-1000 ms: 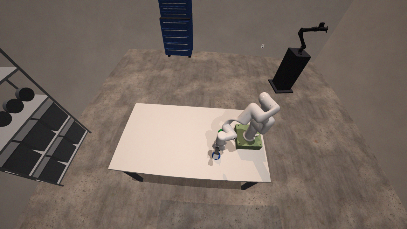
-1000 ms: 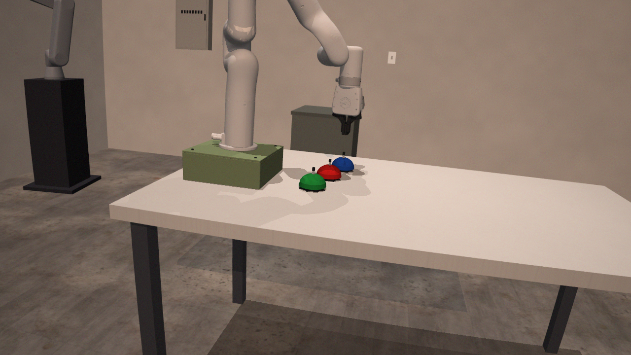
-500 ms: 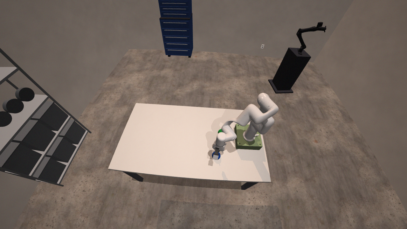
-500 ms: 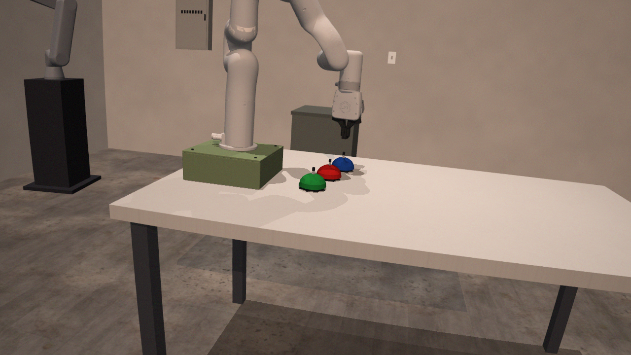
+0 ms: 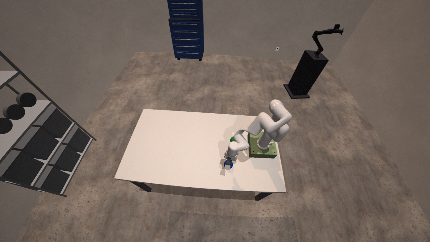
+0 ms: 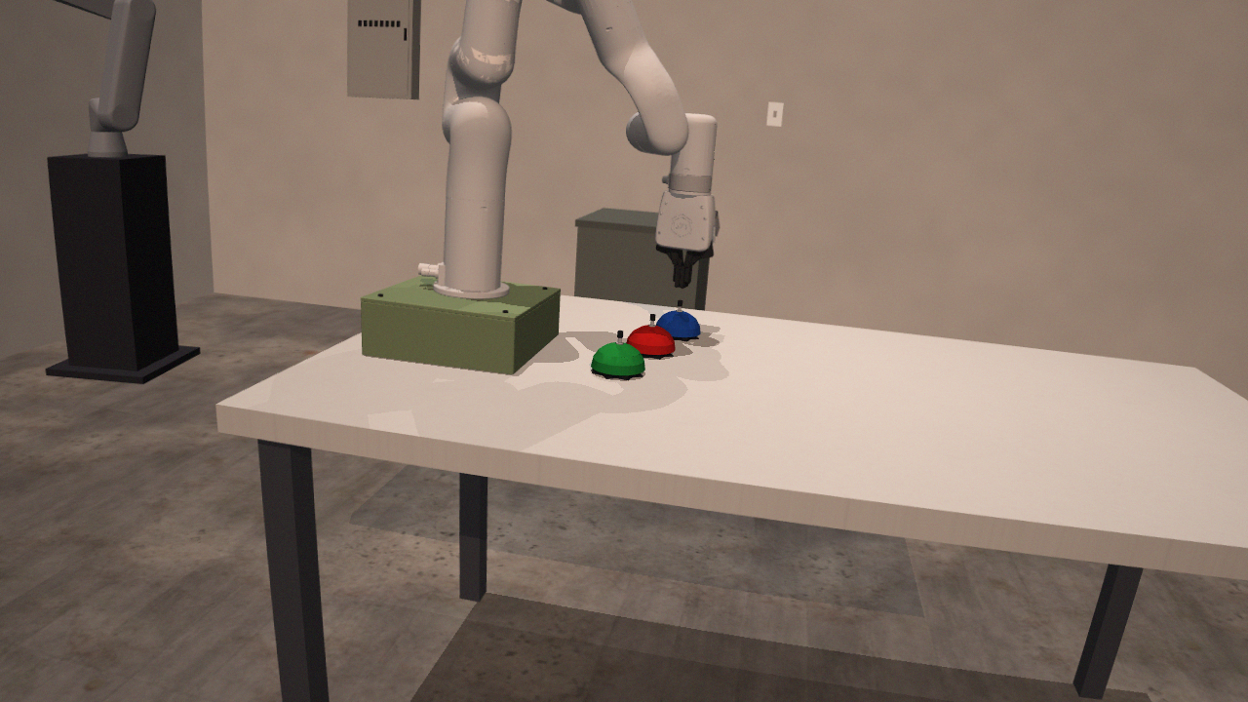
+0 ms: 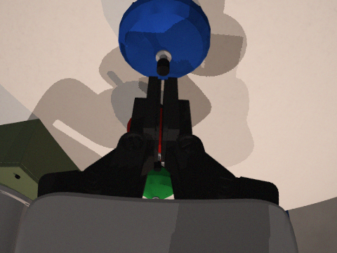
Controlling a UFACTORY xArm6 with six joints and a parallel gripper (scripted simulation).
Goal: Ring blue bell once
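The blue bell lies 7 cm below my hand. From my hand the other things lie so: red bell: 5 cm behind, 12 cm to the right, 7 cm below; green bell: 10 cm behind, 25 cm to the right, 7 cm below.
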